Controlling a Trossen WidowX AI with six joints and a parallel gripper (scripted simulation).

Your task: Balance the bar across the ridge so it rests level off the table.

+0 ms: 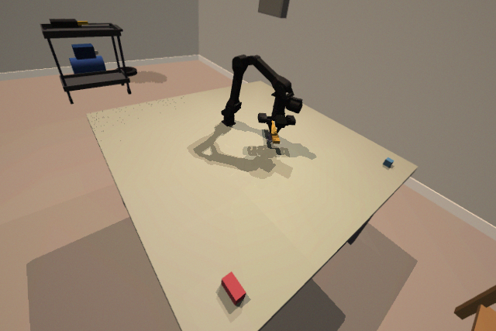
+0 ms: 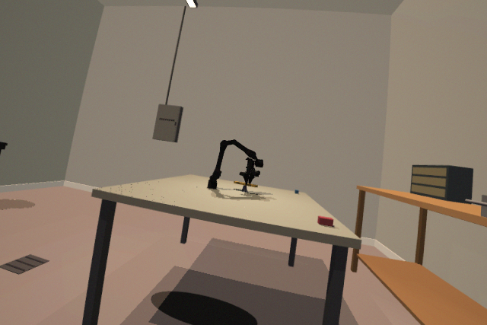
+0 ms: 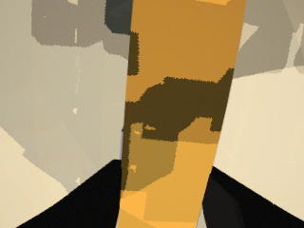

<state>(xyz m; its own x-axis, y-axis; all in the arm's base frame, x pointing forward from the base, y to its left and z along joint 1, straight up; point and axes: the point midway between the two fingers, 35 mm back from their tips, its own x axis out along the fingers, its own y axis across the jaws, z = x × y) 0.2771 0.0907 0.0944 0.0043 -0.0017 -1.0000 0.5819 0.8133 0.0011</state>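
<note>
Now: gripper tip 2 cm to the right of the bar and 2 cm past it. Also, from my gripper tip: red block: 59 cm to the right, 46 cm ahead, 4 cm below; then blue cube: 46 cm ahead, 41 cm to the left, 4 cm below.
</note>
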